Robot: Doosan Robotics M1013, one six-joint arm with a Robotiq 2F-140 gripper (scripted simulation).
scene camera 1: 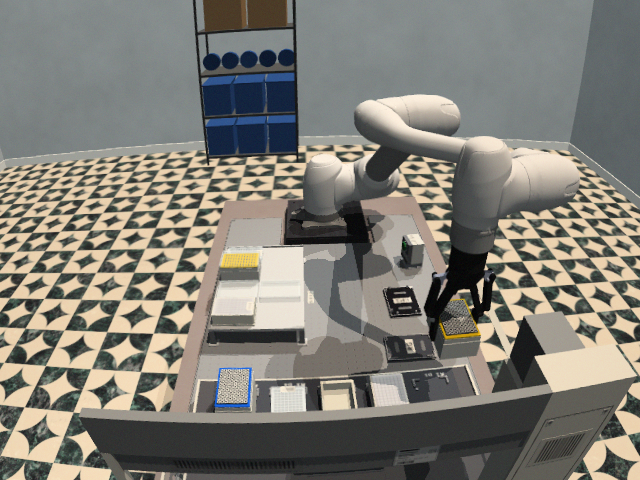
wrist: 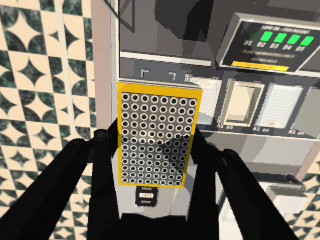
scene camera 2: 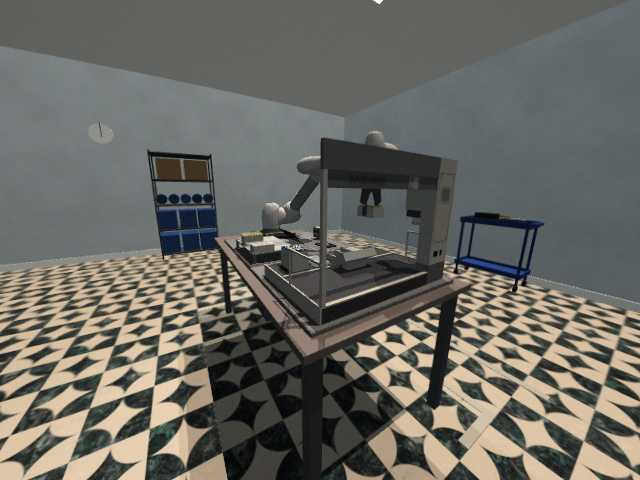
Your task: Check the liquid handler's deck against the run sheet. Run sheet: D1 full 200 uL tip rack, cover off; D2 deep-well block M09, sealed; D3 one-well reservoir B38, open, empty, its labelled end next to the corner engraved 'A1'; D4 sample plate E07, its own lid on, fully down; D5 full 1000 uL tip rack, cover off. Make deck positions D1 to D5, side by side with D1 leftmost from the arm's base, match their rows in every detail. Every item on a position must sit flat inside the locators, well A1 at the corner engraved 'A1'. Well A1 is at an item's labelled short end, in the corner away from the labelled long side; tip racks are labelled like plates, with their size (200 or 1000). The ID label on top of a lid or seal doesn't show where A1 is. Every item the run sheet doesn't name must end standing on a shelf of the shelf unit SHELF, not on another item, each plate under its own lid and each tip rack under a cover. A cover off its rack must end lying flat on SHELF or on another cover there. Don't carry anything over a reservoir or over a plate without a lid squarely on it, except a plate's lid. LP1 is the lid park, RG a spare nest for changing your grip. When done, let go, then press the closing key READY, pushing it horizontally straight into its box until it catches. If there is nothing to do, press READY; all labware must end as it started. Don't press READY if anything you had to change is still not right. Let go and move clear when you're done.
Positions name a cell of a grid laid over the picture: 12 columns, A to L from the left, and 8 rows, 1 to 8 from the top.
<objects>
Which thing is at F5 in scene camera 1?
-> A shelf.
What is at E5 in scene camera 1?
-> A flat lid.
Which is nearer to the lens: the yellow-rimmed tip rack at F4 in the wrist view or the cream reservoir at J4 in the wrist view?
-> The yellow-rimmed tip rack.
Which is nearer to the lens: the yellow-rimmed tip rack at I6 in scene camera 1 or the cream reservoir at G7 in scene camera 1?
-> The yellow-rimmed tip rack.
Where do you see a white sealed block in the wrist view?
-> At H3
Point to a white sealed block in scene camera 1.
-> At H7
</objects>
